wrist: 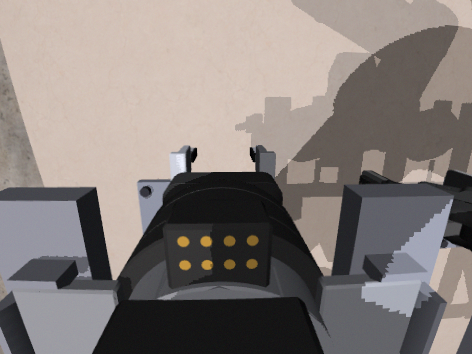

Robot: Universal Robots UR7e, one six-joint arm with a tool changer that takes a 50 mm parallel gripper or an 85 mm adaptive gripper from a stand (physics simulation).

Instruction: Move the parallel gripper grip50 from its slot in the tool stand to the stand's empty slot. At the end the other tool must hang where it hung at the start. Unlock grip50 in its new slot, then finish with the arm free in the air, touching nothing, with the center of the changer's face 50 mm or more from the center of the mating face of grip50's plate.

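Places are measured from the arm's base along level axes (x right, y back, z down), in centimetres.
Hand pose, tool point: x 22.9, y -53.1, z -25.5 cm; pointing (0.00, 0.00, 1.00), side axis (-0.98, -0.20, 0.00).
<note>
Each offset is from my tool point to the centre of the thing. "spot": to the spot under its first point.
The parallel gripper grip50 (pixel 223 154) is in the middle of the wrist view, between two upright grey blocks of the tool stand (pixel 40 225). Its two fingers point away and stand apart, with nothing between them, so it is open. Its black body shows below the fingers, with a block of several gold contacts facing the camera. The black changer (pixel 210 327) fills the bottom centre and covers most of grip50's plate. The frame does not show whether the two faces touch or are locked. The other tool @[spot: dx -13.9, dy -2.1, dz +10.0 cm] (pixel 452 212) shows in part at the right edge, with black fingers. The empty slot cannot be made out.
A grey foot plate @[spot: dx +11.9, dy -5.1, dz +30.6 cm] (pixel 148 207) with a dark bolt shows left of grip50's body. The stand's right block @[spot: dx -5.7, dy +2.4, dz +3.6 cm] (pixel 390 225) is close to the other tool. Shadows of the arm and stand fall on the beige surface at the right. A grey strip runs along the left edge.
</note>
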